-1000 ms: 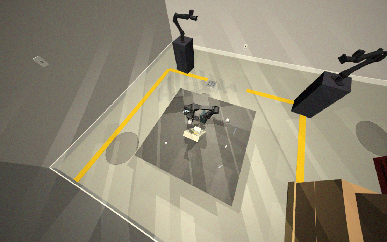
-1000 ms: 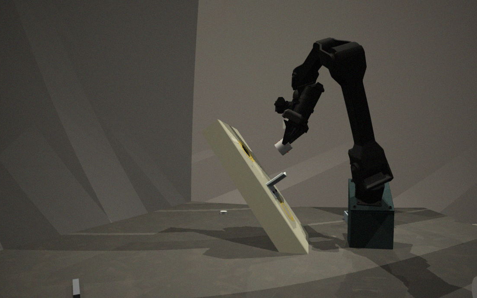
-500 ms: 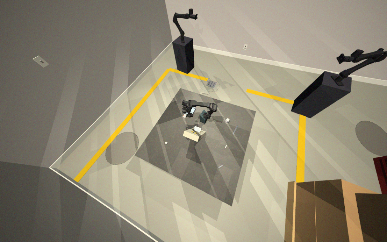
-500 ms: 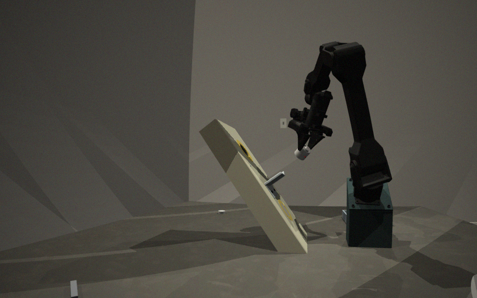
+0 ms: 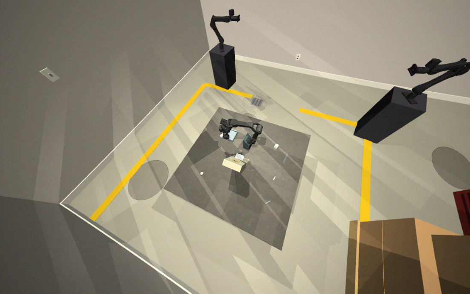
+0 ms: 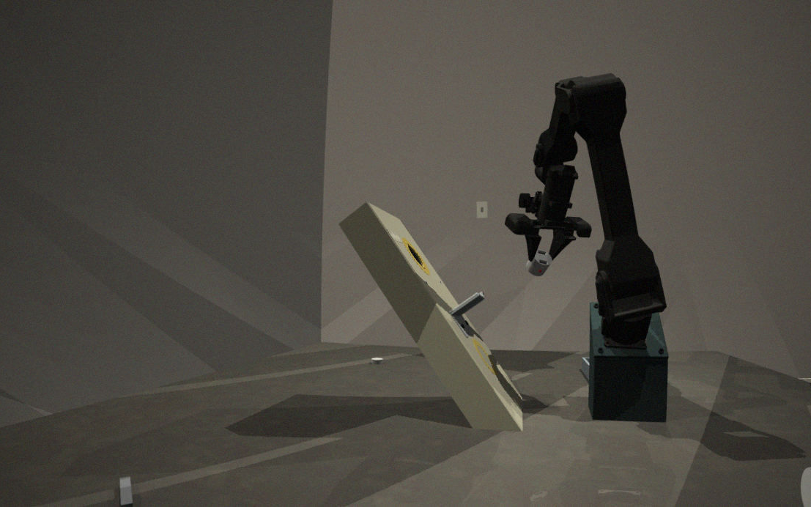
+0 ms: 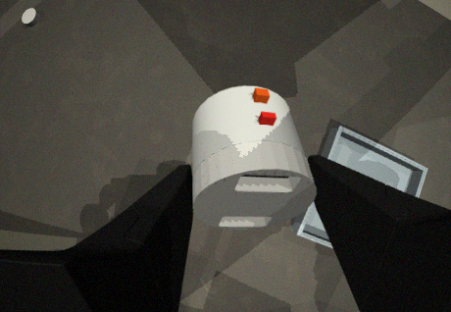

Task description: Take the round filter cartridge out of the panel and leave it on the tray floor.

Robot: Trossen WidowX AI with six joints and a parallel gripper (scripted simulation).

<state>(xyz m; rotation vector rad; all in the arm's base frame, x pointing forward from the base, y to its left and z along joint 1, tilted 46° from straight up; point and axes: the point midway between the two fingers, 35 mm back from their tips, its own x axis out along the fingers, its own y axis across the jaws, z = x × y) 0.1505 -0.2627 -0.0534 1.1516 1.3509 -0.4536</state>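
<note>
My gripper tip is now 18 cm past the tray, 5 cm to the left of it and 25 cm above it. Also, from my gripper tip: cream service panel 16 cm ahead, 28 cm to the left, 9 cm below; round filter cartridge right at my gripper tip.
</note>
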